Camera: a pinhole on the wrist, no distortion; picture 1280 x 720 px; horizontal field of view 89.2 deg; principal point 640.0 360.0 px. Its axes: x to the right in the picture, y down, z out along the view. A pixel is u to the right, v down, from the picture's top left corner.
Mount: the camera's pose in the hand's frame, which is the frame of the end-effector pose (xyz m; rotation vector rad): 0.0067 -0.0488 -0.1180 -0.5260 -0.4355 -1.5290
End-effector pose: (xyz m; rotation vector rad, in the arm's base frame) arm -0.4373 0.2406 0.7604 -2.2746 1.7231 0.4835
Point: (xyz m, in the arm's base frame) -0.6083 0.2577 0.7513
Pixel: 415 161
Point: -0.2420 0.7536 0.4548
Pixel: outside the picture
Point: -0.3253 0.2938 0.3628
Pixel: 1252 560
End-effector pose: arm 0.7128 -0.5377 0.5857 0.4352 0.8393 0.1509
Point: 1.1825 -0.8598 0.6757
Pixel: outside the picture
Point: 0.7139 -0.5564 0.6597
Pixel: 808 83
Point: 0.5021 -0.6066 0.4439
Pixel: behind the camera
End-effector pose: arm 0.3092 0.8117 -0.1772 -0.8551 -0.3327 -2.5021
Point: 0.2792 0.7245 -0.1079
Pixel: 561 657
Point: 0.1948 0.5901 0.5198
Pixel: outside the picture
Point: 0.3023 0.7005 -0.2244
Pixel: 100 373
